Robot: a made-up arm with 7 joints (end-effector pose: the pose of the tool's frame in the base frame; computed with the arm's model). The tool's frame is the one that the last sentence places. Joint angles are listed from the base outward.
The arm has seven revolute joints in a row. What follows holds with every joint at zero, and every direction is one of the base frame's. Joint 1 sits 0.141 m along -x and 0.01 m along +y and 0.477 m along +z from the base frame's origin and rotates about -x. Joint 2 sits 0.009 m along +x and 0.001 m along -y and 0.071 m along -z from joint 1 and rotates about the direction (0.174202, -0.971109, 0.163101). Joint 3 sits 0.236 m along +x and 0.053 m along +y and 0.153 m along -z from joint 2 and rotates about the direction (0.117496, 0.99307, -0.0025). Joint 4 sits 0.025 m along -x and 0.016 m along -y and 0.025 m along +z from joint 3 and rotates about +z. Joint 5 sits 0.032 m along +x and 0.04 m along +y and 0.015 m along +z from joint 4 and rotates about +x. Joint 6 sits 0.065 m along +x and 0.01 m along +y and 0.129 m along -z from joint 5 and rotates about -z. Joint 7 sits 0.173 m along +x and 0.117 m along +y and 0.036 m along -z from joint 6 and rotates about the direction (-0.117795, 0.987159, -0.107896). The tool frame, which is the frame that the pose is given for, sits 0.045 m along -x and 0.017 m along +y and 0.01 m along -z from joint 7; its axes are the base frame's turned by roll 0.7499, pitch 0.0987 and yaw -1.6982 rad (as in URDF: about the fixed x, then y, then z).
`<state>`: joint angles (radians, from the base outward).
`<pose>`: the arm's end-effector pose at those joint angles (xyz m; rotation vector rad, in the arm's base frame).
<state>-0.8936 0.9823 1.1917 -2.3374 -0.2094 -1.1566 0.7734</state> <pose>0.2116 0.1153 0.3729 -0.3124 1.3922 -2.0460</pose>
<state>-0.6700 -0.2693 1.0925 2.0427 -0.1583 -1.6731 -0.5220</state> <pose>-0.1543 0.0820 0.2791 -1.7726 -1.2952 -1.8356</pose>
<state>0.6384 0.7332 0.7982 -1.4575 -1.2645 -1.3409 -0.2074</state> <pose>0.0152 -0.0469 0.2764 -0.8593 -0.3011 -1.5256</pose>
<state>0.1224 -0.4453 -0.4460 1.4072 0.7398 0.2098 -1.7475</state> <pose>-0.1955 0.3091 0.0340 2.2095 0.1453 -1.0291</pose>
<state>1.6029 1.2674 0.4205 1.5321 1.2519 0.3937 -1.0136</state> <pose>-0.2327 -0.0417 0.1631 0.1418 0.0119 -0.6512</pose>
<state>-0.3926 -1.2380 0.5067 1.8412 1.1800 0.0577 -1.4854</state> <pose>-0.0350 0.2405 0.5207 -0.3006 -1.7359 2.1903</pose>
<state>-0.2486 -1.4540 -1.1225 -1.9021 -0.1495 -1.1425 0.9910</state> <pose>-0.1177 -0.0621 -0.0026 -0.9379 0.1861 -2.3848</pose>
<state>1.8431 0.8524 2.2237 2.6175 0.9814 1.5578 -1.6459</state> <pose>-0.1287 0.2443 0.4173 -0.4568 -0.1934 -1.7653</pose>
